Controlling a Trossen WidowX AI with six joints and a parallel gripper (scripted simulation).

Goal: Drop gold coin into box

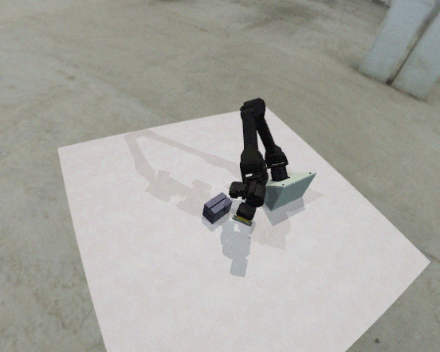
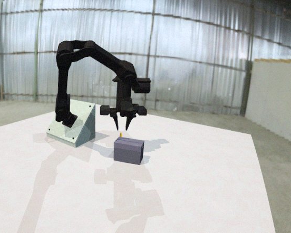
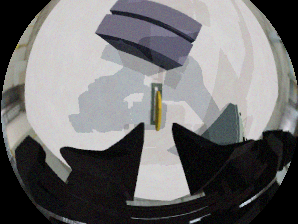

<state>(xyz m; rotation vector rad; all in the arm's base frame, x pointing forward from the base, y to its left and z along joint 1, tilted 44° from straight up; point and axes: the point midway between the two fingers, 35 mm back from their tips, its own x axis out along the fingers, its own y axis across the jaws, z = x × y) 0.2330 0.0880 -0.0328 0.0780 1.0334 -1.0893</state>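
The gold coin lies 4 cm below my gripper tip.
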